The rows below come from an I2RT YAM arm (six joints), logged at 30 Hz.
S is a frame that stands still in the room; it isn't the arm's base.
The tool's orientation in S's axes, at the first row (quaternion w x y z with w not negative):
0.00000, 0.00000, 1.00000, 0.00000
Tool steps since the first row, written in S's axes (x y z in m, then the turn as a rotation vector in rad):
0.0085, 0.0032, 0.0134, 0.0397, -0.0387, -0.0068
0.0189, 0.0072, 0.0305, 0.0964, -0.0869, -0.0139
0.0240, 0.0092, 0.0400, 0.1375, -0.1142, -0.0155
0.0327, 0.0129, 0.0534, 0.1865, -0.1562, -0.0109
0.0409, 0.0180, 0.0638, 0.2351, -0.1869, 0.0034
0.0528, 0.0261, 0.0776, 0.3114, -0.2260, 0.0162
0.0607, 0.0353, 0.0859, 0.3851, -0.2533, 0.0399
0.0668, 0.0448, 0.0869, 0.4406, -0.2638, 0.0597
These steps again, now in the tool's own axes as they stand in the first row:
-0.0085, 0.0032, -0.0134, -0.0397, -0.0387, 0.0068
-0.0189, 0.0072, -0.0305, -0.0964, -0.0869, 0.0139
-0.0240, 0.0092, -0.0400, -0.1375, -0.1142, 0.0155
-0.0327, 0.0129, -0.0534, -0.1865, -0.1562, 0.0109
-0.0409, 0.0180, -0.0638, -0.2351, -0.1869, -0.0034
-0.0528, 0.0261, -0.0776, -0.3114, -0.2260, -0.0162
-0.0607, 0.0353, -0.0859, -0.3851, -0.2533, -0.0399
-0.0668, 0.0448, -0.0869, -0.4406, -0.2638, -0.0597

